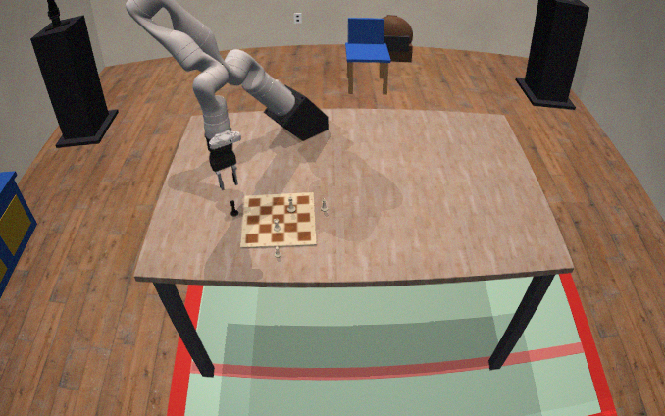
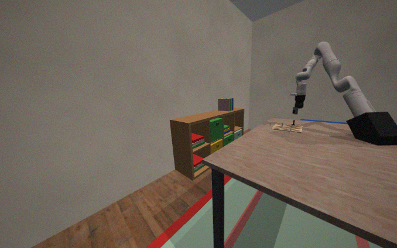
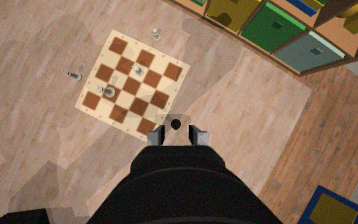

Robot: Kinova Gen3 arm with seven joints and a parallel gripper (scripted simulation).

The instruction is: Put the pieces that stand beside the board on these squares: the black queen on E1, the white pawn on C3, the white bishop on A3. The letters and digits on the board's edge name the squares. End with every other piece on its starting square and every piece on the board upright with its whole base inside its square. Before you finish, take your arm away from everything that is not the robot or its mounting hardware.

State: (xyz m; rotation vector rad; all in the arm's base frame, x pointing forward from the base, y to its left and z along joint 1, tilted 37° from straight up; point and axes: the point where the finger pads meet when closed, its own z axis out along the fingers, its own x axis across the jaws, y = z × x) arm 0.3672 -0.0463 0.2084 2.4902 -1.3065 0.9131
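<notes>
Now: hand 10 cm above the black queen. Also, from my hand: white pawn: 17 cm ahead, 15 cm to the left, 12 cm below; then chessboard: 3 cm ahead, 14 cm to the left, 13 cm below.
</notes>
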